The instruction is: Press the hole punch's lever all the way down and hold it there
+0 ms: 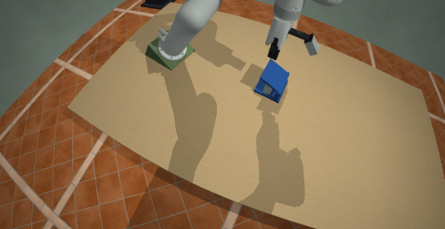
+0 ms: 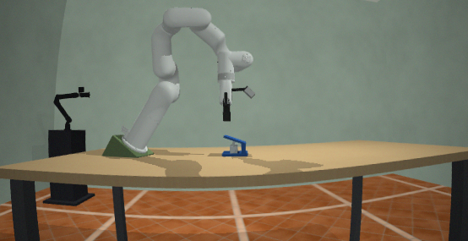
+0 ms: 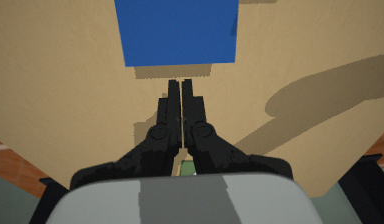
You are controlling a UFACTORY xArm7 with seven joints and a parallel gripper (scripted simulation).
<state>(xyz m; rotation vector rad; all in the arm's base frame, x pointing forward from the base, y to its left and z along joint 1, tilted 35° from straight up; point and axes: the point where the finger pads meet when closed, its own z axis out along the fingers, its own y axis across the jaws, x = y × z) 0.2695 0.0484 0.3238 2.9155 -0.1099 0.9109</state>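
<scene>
My gripper is now 30 mm short of the lever and 110 mm above it. Also, from my hand: hole punch (40 mm ahead, 130 mm below).
</scene>
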